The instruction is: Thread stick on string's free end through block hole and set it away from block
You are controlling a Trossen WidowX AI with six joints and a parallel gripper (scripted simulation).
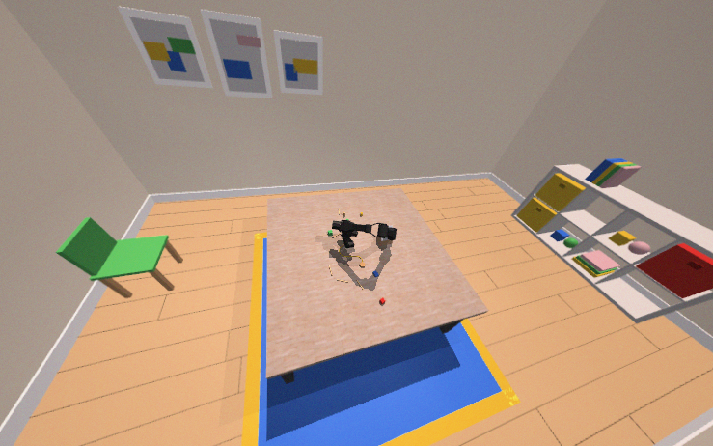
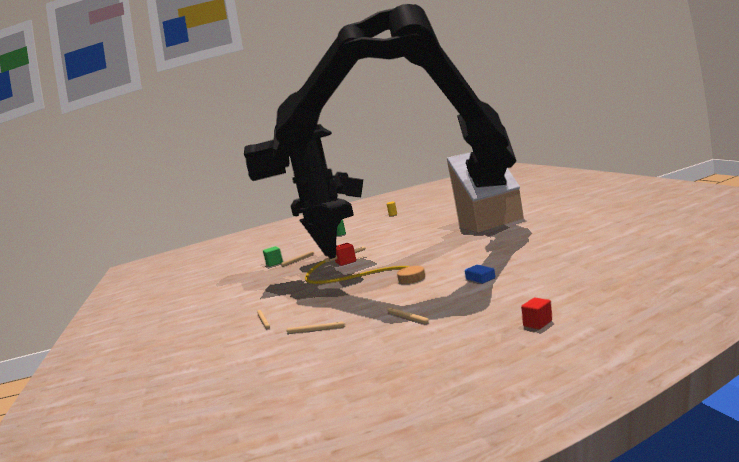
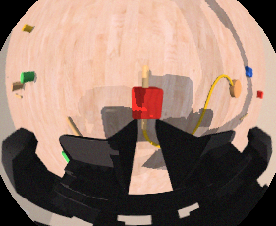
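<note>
The thin wooden stick lies 1 cm behind my gripper tip. The rest, counted from my gripper tip: green cylinder (5 cm behind, 24 cm to the right); round wooden button (9 cm behind, 18 cm to the left, 1 cm below); green cube (10 cm ahead, 13 cm to the right).
</note>
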